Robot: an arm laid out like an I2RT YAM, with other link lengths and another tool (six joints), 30 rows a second.
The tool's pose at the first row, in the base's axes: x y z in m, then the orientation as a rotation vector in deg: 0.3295, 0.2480, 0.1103, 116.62, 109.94, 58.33
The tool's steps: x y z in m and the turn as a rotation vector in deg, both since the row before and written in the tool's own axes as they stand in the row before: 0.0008, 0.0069, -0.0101, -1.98, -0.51, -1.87; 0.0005, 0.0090, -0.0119, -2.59, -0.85, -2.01; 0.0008, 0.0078, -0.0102, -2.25, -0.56, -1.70; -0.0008, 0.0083, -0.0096, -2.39, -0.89, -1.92; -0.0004, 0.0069, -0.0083, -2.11, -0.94, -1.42; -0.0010, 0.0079, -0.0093, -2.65, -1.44, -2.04; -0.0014, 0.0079, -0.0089, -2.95, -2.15, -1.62; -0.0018, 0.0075, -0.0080, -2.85, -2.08, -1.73; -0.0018, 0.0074, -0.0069, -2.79, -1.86, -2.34; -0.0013, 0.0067, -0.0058, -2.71, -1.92, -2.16; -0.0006, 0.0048, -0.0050, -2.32, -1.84, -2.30; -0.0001, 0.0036, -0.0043, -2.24, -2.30, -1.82; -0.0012, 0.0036, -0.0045, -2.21, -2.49, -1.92; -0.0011, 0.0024, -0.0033, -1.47, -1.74, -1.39
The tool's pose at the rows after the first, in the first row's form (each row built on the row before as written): 0.3293, 0.2443, 0.1220, 113.46, 109.44, 58.76; 0.3293, 0.2398, 0.1362, 109.88, 108.29, 59.17; 0.3287, 0.2366, 0.1487, 106.81, 107.32, 59.70; 0.3285, 0.2323, 0.1607, 103.50, 106.18, 59.85; 0.3276, 0.2292, 0.1710, 100.93, 104.86, 59.88; 0.3263, 0.2254, 0.1826, 97.50, 103.20, 59.51; 0.3248, 0.2218, 0.1939, 94.53, 100.56, 58.77; 0.3231, 0.2184, 0.2043, 91.50, 98.11, 57.95; 0.3216, 0.2156, 0.2141, 87.87, 96.22, 56.98; 0.3201, 0.2139, 0.2228, 84.51, 94.21, 55.97; 0.3179, 0.2132, 0.2294, 81.28, 92.59, 54.67; 0.3155, 0.2133, 0.2345, 78.69, 90.39, 53.20; 0.3128, 0.2125, 0.2397, 76.09, 88.12, 51.49; 0.3106, 0.2119, 0.2432, 74.28, 86.60, 50.22
